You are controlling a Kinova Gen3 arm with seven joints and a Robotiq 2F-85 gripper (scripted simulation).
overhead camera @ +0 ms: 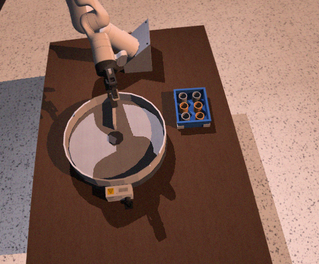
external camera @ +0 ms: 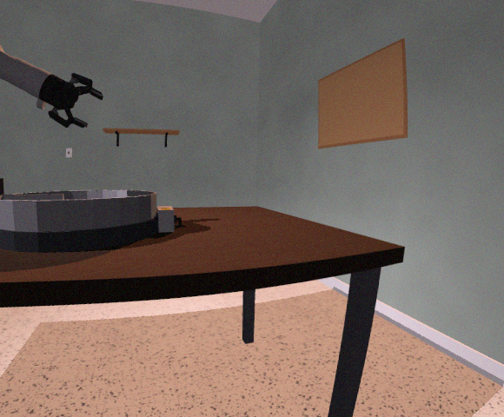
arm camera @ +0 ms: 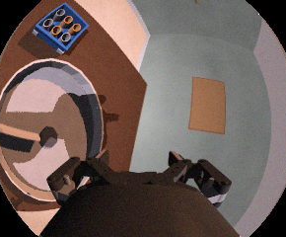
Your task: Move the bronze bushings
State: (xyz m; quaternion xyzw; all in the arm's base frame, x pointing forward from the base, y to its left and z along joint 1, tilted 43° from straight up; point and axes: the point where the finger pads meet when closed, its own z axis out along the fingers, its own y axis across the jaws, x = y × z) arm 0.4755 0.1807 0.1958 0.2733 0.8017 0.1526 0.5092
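My hand is 200 mm past the blue crate, 280 mm to the right of it and 300 mm above it. Round my hand: turntable (40 mm to the right, 280 mm below); then grey turntable disc (20 mm behind, 40 mm to the right, 280 mm below).
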